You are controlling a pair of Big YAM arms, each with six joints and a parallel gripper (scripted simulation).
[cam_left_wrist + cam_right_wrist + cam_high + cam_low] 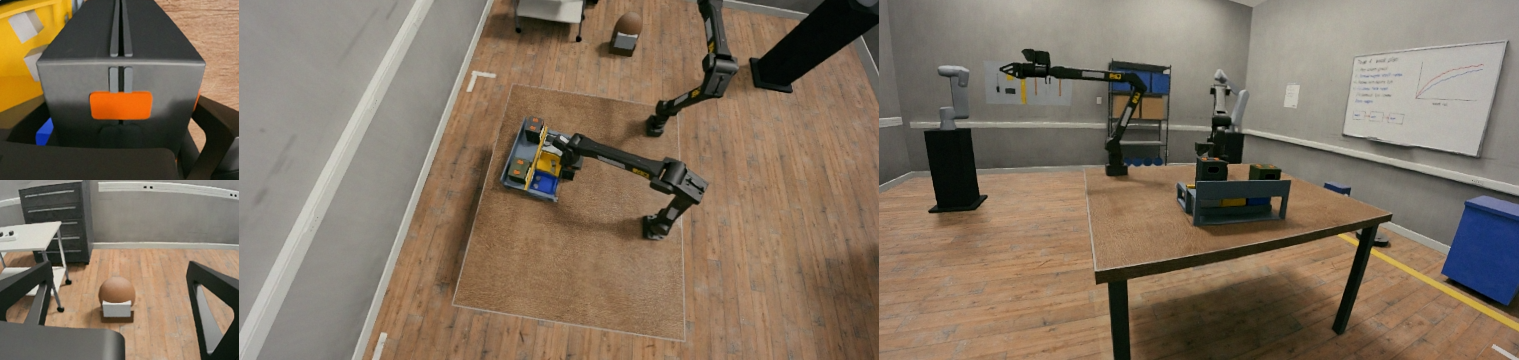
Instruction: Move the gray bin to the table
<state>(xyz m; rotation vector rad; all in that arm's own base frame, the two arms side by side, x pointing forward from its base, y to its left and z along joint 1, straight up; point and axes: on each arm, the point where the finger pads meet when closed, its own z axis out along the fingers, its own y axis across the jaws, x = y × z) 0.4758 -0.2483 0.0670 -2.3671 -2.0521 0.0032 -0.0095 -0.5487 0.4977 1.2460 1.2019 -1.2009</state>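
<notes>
My left hand is 130 mm short of the yellow bin, 70 mm above it and 20 mm to the left of it. From my left hand the other things lie so: gray open bin: 130 mm to the right, 120 mm ahead, 70 mm below; then blue-gray shelf: 160 mm ahead, 40 mm below, 20 mm to the right; then blue bin: 150 mm ahead, 100 mm to the left, 70 mm below.
</notes>
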